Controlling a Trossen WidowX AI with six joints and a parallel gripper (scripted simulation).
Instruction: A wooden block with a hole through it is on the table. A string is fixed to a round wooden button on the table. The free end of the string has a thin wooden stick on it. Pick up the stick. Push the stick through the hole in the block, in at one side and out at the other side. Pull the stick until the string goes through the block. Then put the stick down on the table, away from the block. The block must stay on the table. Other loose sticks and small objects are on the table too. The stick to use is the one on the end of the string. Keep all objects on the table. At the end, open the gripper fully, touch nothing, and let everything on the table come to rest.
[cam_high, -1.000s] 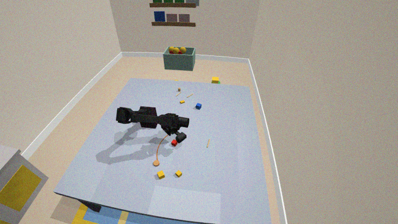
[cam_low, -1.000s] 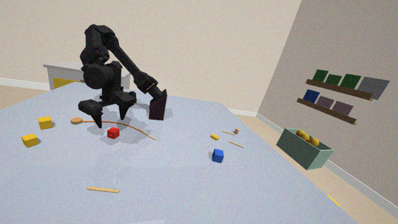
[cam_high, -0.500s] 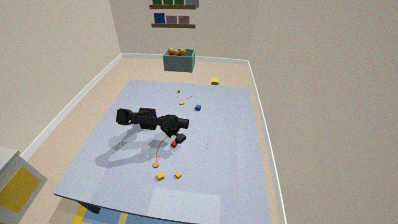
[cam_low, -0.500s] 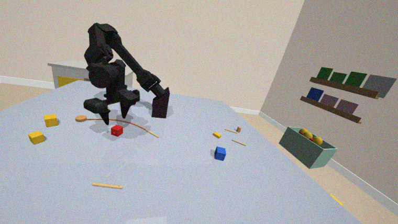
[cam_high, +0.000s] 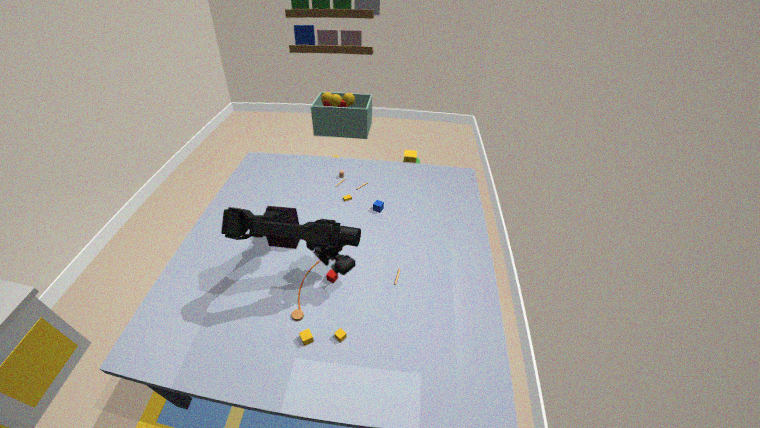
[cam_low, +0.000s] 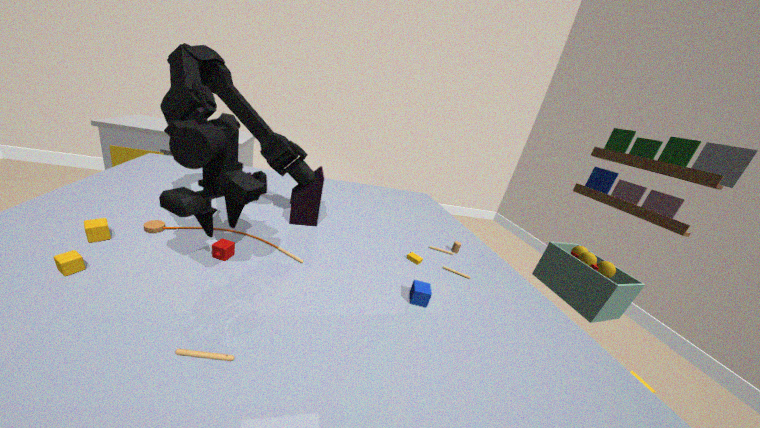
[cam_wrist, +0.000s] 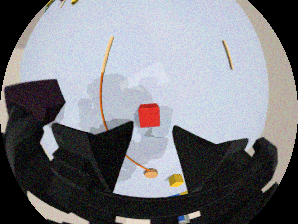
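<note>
My gripper tip is 5 cm above the red block. Also, from my gripper tip: blue cube (13 cm ahead, 41 cm to the left, 4 cm below); small yellow piece (3 cm behind, 46 cm to the left, 5 cm below); round wooden button (9 cm behind, 17 cm to the right, 5 cm below).
</note>
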